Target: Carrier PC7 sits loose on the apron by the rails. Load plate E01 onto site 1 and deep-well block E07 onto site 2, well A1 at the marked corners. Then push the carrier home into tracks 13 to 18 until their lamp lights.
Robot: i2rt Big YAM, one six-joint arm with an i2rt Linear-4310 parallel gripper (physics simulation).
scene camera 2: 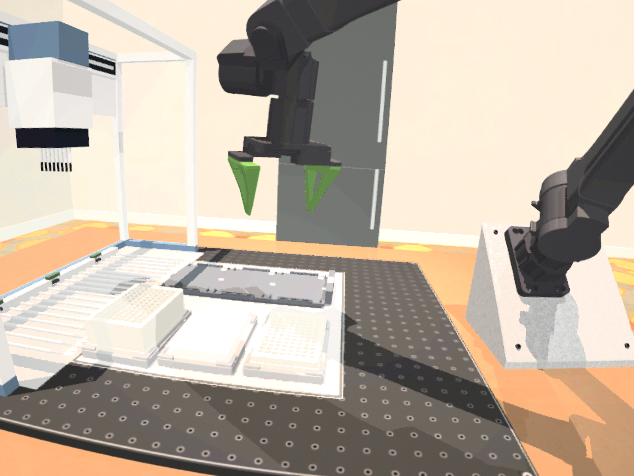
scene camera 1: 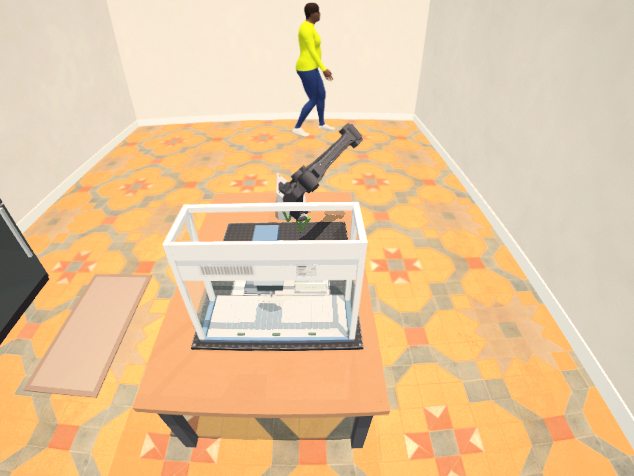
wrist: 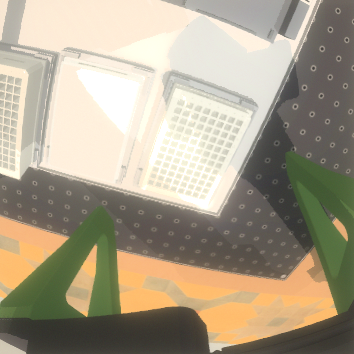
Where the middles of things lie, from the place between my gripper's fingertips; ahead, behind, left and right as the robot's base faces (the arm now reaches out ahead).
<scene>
Right now the grey carrier (scene camera 2: 303, 289) is 7 cm ahead of my hand, 15 cm to the right of it and 17 cm below it. From my hand the other things lie so: pipetting head (scene camera 2: 53, 98) (41 cm ahead, 9 cm to the right, 15 cm above).
</scene>
